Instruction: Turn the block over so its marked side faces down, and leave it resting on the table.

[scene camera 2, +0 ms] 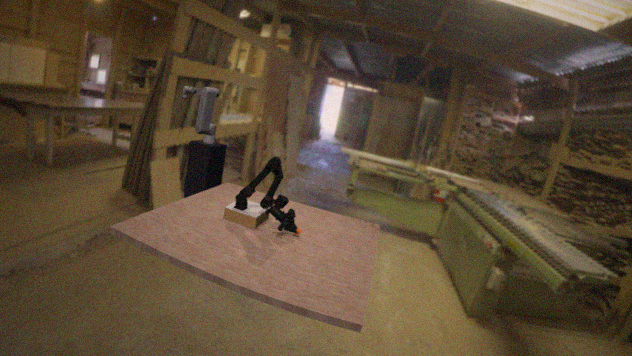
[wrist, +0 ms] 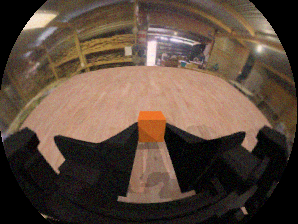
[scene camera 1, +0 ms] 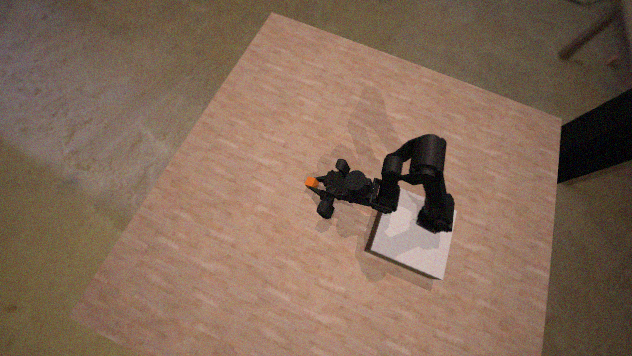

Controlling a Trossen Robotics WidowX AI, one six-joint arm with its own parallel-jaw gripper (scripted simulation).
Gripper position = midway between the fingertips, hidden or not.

My gripper (scene camera 1: 311, 183) holds an orange block (wrist: 151, 125).
My gripper is seen too in the wrist view (wrist: 150, 125).
